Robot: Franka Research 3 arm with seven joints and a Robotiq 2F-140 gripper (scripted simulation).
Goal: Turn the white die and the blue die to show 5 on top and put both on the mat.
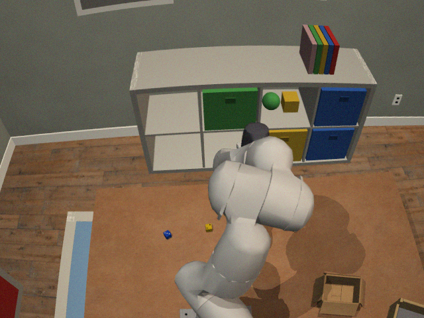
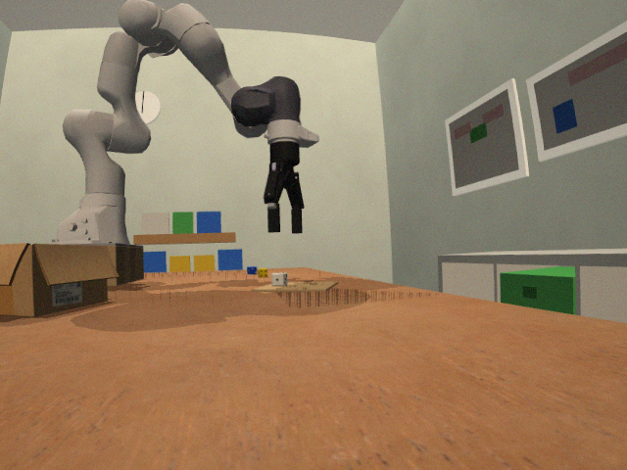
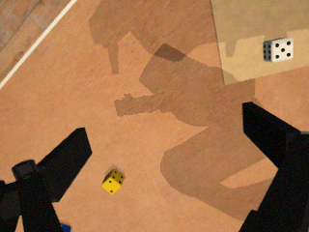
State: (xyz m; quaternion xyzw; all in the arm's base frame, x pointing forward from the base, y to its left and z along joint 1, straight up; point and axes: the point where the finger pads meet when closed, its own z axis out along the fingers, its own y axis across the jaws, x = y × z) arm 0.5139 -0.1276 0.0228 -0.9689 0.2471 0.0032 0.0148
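Right now my hand is 320 mm to the right of the blue die, 120 mm above it and 90 mm past it. The rest, counted from my hand: tan mat (170 mm to the right, 130 mm below); yellow die (150 mm to the left, 120 mm below, 60 mm behind); white die (150 mm to the right, 110 mm below, 30 mm behind).
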